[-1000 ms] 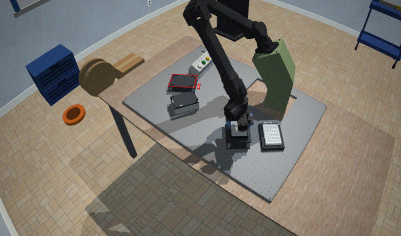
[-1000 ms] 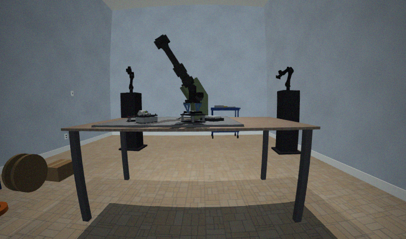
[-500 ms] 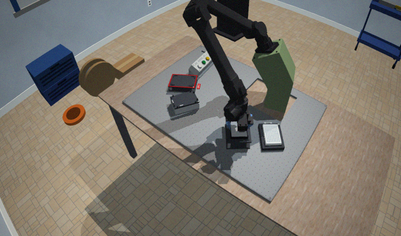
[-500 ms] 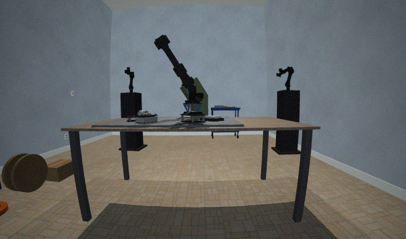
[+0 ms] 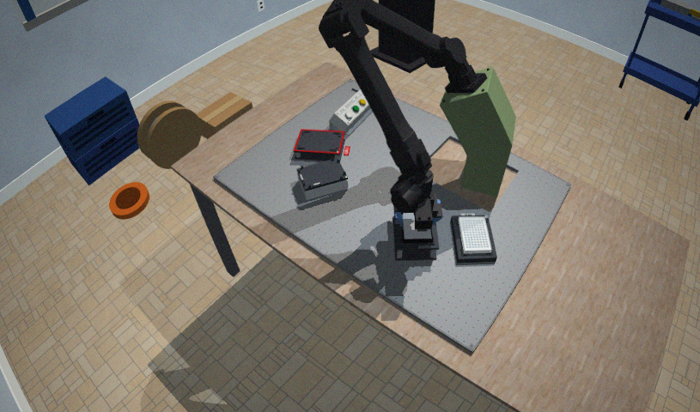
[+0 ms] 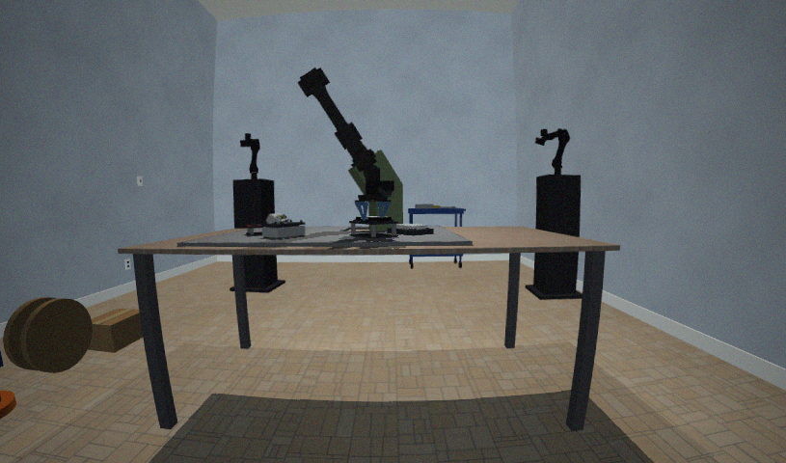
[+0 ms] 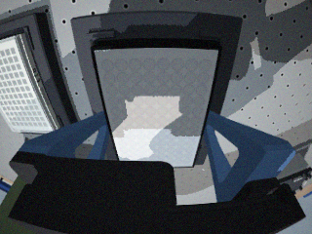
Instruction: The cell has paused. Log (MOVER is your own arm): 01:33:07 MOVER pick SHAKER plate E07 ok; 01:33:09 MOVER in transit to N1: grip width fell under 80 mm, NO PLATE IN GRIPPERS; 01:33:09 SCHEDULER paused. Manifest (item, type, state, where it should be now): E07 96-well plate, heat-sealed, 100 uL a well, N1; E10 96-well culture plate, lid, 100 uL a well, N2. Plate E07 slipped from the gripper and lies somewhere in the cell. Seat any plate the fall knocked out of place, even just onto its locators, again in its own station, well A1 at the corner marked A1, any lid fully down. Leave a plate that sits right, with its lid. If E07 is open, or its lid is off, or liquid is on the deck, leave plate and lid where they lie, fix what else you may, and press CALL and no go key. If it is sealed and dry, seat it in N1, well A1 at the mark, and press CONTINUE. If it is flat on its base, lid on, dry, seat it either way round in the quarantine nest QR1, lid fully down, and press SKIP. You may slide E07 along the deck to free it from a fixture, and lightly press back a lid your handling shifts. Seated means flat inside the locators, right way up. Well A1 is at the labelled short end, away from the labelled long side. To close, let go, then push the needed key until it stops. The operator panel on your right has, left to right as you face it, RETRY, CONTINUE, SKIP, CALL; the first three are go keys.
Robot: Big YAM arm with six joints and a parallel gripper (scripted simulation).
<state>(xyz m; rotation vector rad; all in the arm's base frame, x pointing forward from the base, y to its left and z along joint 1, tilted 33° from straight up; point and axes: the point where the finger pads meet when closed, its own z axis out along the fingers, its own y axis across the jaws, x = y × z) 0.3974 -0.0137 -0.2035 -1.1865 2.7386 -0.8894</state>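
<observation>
Now: the plate E07 right at my hand. From my hand the other things lie so: grey retry key (24 cm behind, 50 cm to the right); yellow skip key (34 cm behind, 52 cm to the right); green continue key (29 cm behind, 51 cm to the right).
</observation>
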